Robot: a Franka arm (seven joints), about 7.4 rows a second.
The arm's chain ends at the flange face. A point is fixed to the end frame.
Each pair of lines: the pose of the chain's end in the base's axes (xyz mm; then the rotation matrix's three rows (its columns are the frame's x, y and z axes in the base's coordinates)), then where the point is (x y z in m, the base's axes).
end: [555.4, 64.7, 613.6], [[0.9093, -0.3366, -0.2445], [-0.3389, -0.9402, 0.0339], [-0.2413, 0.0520, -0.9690]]
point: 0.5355 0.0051 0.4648
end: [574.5, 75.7, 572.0], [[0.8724, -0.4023, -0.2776], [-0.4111, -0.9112, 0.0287], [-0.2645, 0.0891, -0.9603]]
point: 0.5447 0.0142 0.4257
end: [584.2, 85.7, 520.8], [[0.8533, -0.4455, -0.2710], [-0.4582, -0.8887, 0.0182], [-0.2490, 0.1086, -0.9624]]
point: 0.5523 0.0221 0.3758
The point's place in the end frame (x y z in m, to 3 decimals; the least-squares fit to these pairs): 0.038 0.055 0.147
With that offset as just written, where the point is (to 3 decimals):
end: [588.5, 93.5, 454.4], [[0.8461, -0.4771, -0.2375], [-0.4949, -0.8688, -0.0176], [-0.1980, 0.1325, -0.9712]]
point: 0.559 0.024 0.311
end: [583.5, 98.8, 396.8], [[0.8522, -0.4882, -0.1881], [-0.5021, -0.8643, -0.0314], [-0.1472, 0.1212, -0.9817]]
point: 0.561 0.028 0.254
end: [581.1, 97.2, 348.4], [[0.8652, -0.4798, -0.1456], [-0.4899, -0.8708, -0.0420], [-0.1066, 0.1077, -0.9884]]
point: 0.566 0.025 0.205
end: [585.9, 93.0, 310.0], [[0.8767, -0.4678, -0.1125], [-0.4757, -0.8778, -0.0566], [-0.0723, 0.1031, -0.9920]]
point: 0.577 0.018 0.167
